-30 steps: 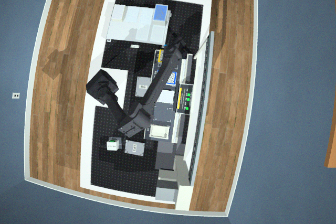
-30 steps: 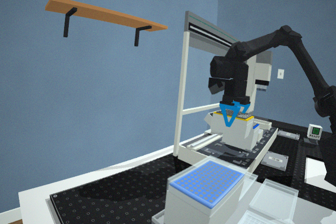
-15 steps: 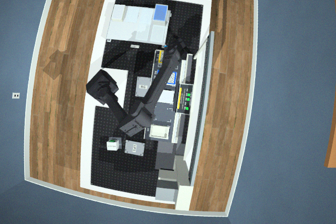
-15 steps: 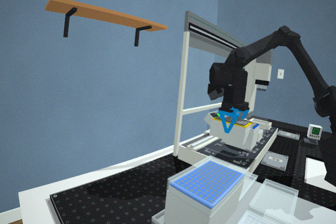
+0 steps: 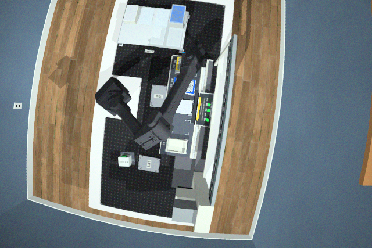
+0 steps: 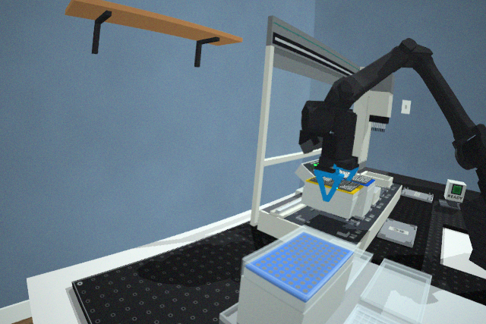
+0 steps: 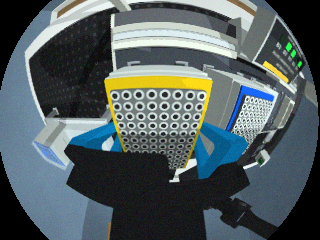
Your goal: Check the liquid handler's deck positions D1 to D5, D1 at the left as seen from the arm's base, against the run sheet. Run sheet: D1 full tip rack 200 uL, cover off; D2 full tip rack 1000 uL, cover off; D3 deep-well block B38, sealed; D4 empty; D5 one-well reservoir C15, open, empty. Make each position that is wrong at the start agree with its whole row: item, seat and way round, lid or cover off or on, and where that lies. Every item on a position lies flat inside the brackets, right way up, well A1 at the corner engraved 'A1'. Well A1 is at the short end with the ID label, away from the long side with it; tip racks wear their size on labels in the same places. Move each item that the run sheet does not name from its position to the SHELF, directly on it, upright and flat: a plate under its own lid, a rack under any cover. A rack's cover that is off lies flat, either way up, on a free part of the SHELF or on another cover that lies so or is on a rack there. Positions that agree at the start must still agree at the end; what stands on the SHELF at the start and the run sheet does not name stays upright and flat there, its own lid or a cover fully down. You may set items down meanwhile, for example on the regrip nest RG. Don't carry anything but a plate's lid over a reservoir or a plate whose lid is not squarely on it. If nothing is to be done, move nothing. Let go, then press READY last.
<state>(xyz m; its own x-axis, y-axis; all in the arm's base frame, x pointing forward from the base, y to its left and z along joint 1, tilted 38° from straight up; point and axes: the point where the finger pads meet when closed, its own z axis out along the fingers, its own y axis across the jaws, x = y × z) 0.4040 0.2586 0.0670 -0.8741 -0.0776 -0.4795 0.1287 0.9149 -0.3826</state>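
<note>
My hand is 3 cm past the blue-rimmed tip rack, 13 cm to the left of it and 1 cm above it. Also, from my hand: frame post 19 cm ahead, 3 cm to the left, 11 cm above; yellow-rimmed tip rack 1 cm behind, 1 cm above; white deep-well block 4 cm behind, 24 cm to the right, 5 cm below.
</note>
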